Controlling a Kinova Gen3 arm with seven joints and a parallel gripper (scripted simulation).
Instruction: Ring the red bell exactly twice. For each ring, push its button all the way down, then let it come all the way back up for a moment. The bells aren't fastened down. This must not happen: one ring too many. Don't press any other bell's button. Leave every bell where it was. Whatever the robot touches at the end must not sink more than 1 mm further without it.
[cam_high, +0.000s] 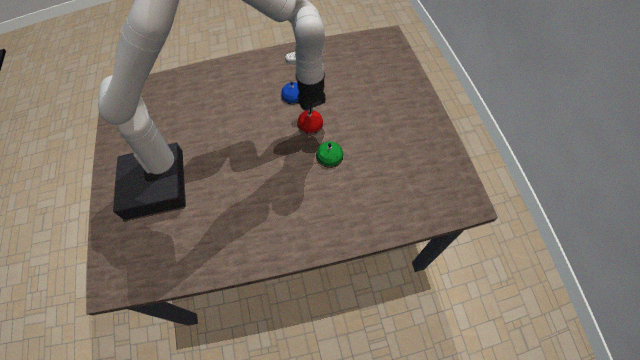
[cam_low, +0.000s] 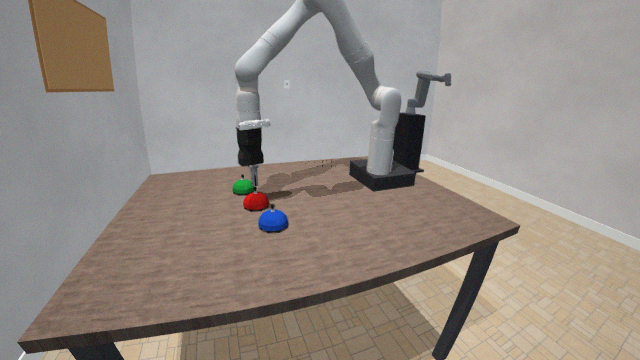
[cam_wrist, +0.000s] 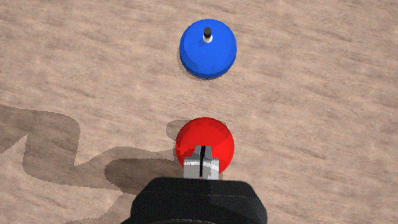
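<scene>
Right now the red bell is 5 cm below my hand. From my hand the other things lie so: green bell (2 cm ahead, 14 cm to the right, 5 cm below); blue bell (2 cm behind, 14 cm to the left, 5 cm below).
</scene>
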